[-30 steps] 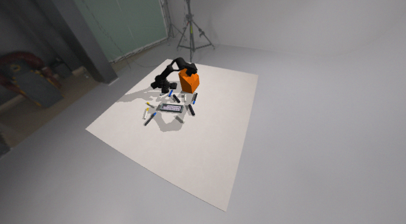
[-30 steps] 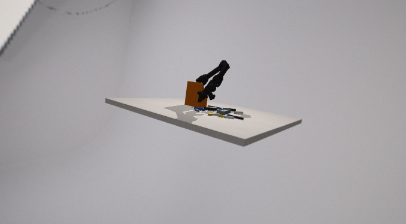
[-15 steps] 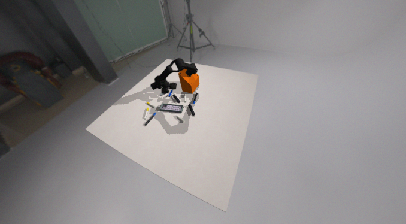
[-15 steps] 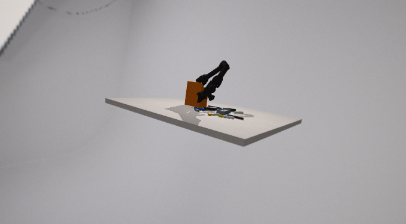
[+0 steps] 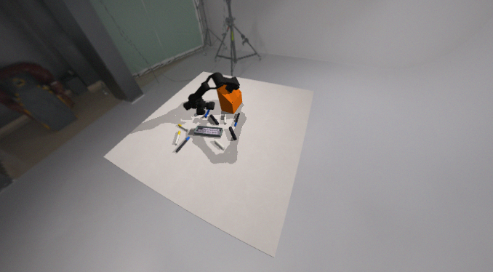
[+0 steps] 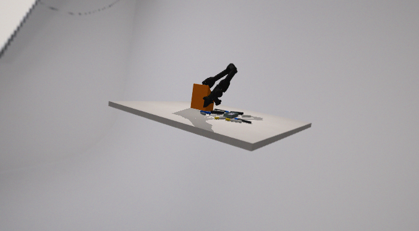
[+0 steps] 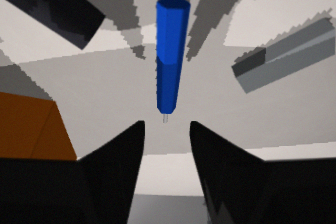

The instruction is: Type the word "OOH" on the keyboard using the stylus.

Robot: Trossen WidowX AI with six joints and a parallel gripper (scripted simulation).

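My gripper tip is now 20 mm past the stylus and 40 mm above it. The rest, counted from my gripper tip: grey block: 40 mm ahead, 80 mm to the right, 40 mm below.
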